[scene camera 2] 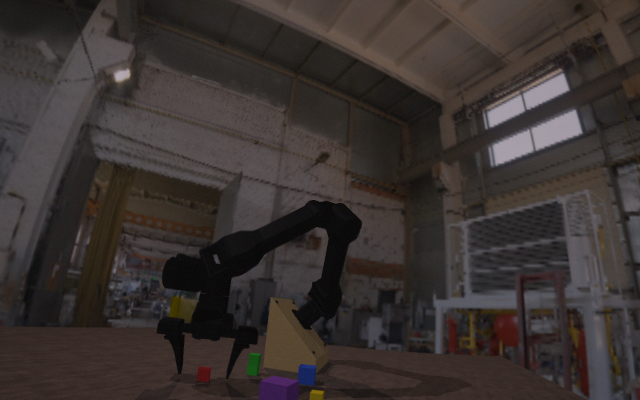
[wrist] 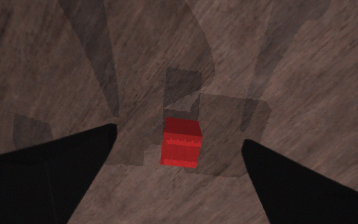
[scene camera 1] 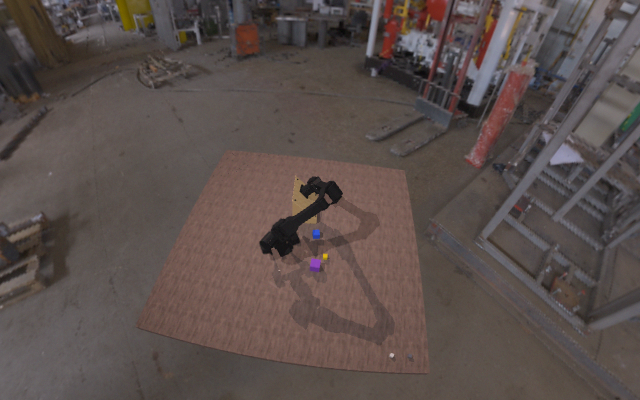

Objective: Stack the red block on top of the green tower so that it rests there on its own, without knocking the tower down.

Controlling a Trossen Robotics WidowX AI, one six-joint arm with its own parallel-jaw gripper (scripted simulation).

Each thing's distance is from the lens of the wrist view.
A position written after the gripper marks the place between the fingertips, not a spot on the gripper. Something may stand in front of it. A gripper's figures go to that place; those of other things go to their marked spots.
gripper [wrist: 180,137]: 0.11 m
red block [wrist: 182,138]: 0.09 m
